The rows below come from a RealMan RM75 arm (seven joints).
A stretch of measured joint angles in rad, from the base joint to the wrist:
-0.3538, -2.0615, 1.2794, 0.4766, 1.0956, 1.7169, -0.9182
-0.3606, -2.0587, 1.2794, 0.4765, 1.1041, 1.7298, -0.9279
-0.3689, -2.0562, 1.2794, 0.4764, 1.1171, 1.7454, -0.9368
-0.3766, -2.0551, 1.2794, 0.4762, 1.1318, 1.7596, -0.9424
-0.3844, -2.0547, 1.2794, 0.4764, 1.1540, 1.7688, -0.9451
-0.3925, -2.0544, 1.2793, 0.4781, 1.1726, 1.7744, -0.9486
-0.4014, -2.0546, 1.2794, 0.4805, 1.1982, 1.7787, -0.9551
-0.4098, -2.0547, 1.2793, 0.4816, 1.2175, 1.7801, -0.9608
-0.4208, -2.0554, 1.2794, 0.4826, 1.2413, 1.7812, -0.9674
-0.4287, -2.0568, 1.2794, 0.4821, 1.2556, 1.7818, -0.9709
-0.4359, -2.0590, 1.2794, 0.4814, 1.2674, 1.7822, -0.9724
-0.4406, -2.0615, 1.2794, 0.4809, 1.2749, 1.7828, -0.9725
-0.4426, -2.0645, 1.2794, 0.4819, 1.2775, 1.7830, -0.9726
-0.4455, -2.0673, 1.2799, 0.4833, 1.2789, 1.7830, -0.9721
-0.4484, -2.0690, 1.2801, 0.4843, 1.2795, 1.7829, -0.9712
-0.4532, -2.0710, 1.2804, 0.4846, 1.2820, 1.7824, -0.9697
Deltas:
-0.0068, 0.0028, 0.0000, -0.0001, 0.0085, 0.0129, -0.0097
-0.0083, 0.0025, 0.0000, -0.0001, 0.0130, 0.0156, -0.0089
-0.0077, 0.0011, 0.0000, -0.0002, 0.0147, 0.0142, -0.0056
-0.0078, 0.0004, 0.0000, 0.0002, 0.0222, 0.0092, -0.0027
-0.0081, 0.0003, -0.0001, 0.0017, 0.0186, 0.0056, -0.0035
-0.0089, -0.0002, 0.0001, 0.0024, 0.0256, 0.0043, -0.0065
-0.0084, -0.0001, -0.0001, 0.0011, 0.0193, 0.0014, -0.0057
-0.0110, -0.0007, 0.0001, 0.0010, 0.0238, 0.0011, -0.0066
-0.0079, -0.0014, 0.0000, -0.0005, 0.0143, 0.0006, -0.0035
-0.0072, -0.0022, 0.0000, -0.0007, 0.0118, 0.0004, -0.0015
-0.0047, -0.0025, 0.0000, -0.0005, 0.0075, 0.0006, -0.0001
-0.0020, -0.0030, 0.0000, 0.0010, 0.0026, 0.0002, -0.0001
-0.0029, -0.0028, 0.0005, 0.0014, 0.0014, 0.0000, 0.0005
-0.0029, -0.0017, 0.0002, 0.0010, 0.0006, -0.0001, 0.0009
-0.0048, -0.0020, 0.0003, 0.0003, 0.0025, -0.0005, 0.0015

